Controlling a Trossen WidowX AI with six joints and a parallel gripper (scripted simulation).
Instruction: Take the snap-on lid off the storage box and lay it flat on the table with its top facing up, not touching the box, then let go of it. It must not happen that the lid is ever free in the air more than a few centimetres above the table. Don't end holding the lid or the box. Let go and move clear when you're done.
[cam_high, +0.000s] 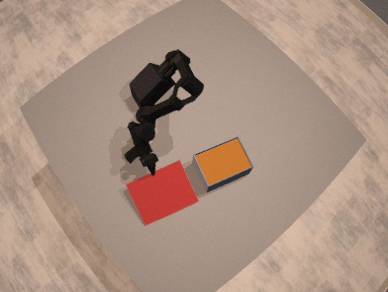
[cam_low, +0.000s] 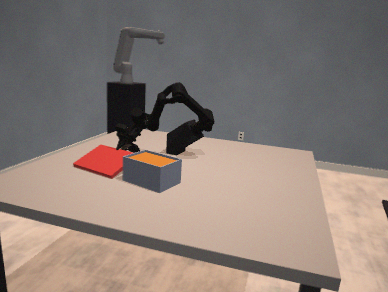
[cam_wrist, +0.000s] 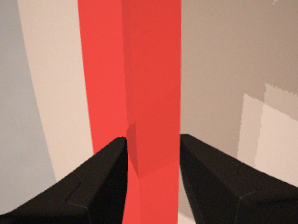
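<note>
My gripper is now 11 cm short of the red lid, 1 cm to the left of it and 4 cm above it. From my hand the other things lie so: storage box (14 cm ahead, 25 cm to the left, 3 cm below).
</note>
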